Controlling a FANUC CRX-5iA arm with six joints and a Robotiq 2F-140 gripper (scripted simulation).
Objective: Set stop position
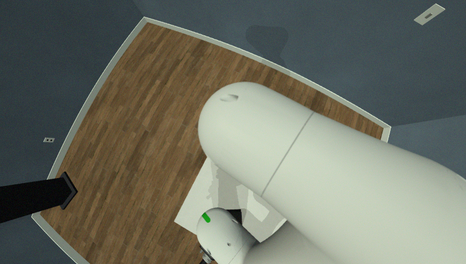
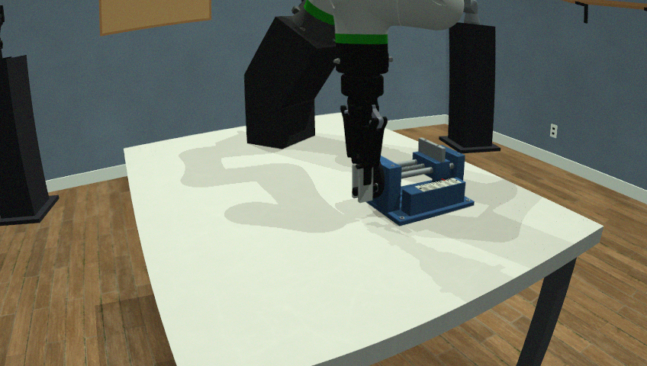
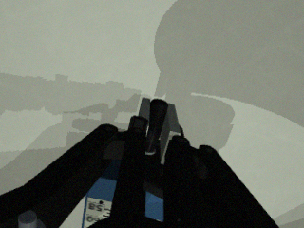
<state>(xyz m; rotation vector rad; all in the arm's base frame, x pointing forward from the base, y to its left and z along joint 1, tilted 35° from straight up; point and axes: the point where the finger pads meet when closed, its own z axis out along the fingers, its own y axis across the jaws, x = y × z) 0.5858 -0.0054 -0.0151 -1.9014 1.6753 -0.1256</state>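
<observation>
Right now my hand is 10 mm past the handwheel, 20 mm to the right of it and 10 mm above it. From my hand the other things lie so: stop block: 60 mm behind, 170 mm to the left, 10 mm above.
</observation>
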